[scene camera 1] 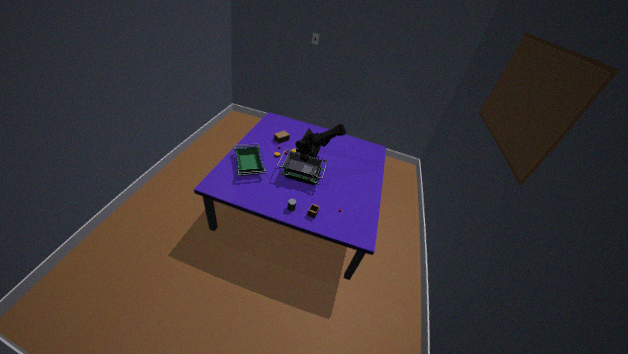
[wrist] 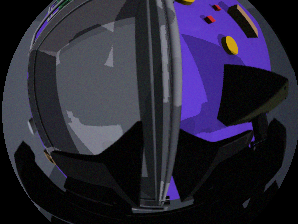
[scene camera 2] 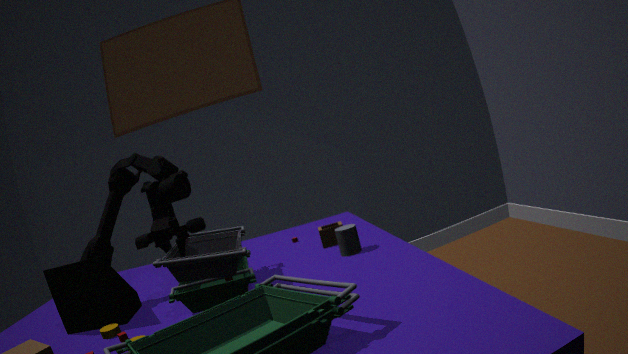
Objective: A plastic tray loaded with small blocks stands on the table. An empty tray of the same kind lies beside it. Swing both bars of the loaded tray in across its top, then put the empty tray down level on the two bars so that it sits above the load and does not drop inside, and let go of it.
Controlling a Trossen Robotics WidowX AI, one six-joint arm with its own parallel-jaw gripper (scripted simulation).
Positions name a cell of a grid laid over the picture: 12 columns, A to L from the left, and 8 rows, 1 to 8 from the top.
A grey tray shows in scene camera 1 (F4), in the wrist view (D3) and in scene camera 2 (E6).
